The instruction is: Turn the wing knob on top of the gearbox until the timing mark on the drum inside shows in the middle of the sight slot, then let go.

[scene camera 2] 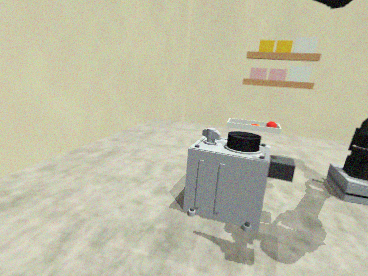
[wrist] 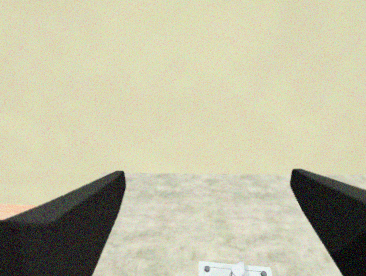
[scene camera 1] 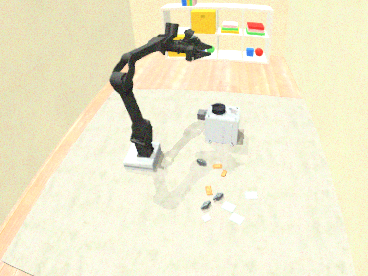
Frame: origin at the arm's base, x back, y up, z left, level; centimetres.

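Seen in the pictures: gripper, between the fingertips: (wrist: pixel 207 178) (scene camera 1: pixel 211 50); arm's base, origin of its link: (scene camera 2: pixel 360 175) (scene camera 1: pixel 145 152).
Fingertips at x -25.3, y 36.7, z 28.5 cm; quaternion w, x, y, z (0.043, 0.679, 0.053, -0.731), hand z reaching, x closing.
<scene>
Offsets run from my fingertips to a thing's middle. "*": to the spot under its first point. Level surfaces: height alone.
The grey gearbox @[dy -32.9, dx -3.6, dz -5.6 cm] (scene camera 1: pixel 222 129) (scene camera 2: pixel 225 187) (wrist: pixel 215 271) stands upright on the mat. The small grey wing knob @[dy -28.4, dx -10.4, dz -5.8 cm] (scene camera 2: pixel 212 135) (wrist: pixel 238 269) stands on its top, beside a black round cap @[* dy -25.1, dx -3.7, dz -7.2 cm] (scene camera 1: pixel 218 108) (scene camera 2: pixel 244 141). In scene camera 1 the knob is pale and hard to make out. My gripper (scene camera 1: pixel 212 51) (wrist: pixel 207 178) is open and empty, high above the gearbox and apart from it. The sight slot, the drum and its timing mark cannot be made out in these views.
A dark block @[* dy -29.1, dx +4.1, dz -7.4 cm] (scene camera 1: pixel 201 114) (scene camera 2: pixel 281 168) sticks out of the gearbox's side. Orange pieces @[dy -41.2, dx -6.2, dz -27.3 cm] (scene camera 1: pixel 217 166), dark pieces @[dy -40.1, dx +0.9, dz -27.0 cm] (scene camera 1: pixel 201 162) and white squares @[dy -41.4, dx -21.7, dz -40.8 cm] (scene camera 1: pixel 251 195) lie on the mat @[dy -41.5 cm] (scene camera 1: pixel 100 220). A white shelf unit (scene camera 1: pixel 217 7) stands at the back. A shallow tray (scene camera 2: pixel 235 123) lies behind the gearbox.
</scene>
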